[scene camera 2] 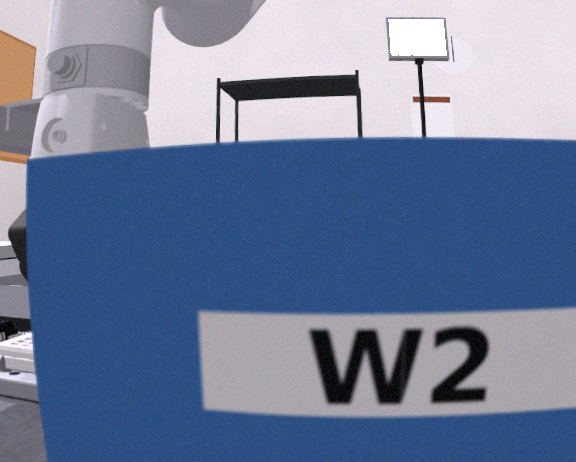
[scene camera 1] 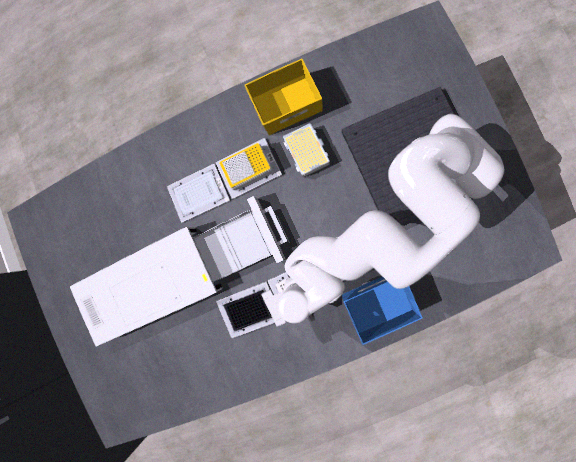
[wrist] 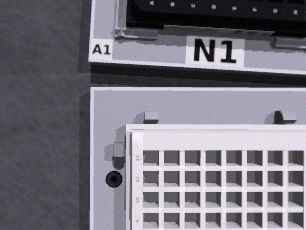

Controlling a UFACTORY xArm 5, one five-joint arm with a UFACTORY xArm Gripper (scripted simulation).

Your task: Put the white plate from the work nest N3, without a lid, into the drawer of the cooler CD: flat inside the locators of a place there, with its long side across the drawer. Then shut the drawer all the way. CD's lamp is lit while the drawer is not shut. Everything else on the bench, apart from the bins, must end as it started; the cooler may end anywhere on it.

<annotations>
A blue bin shows in scene camera 2 and in scene camera 1; in the wrist view it is out of frame. A yellow bin shows in scene camera 1 (277, 95); in scene camera 2 it is hidden by a blue bin, in the wrist view it is out of frame. One and the same spot on the blue bin: (scene camera 2: 371, 291) is (scene camera 1: 388, 329).
</annotations>
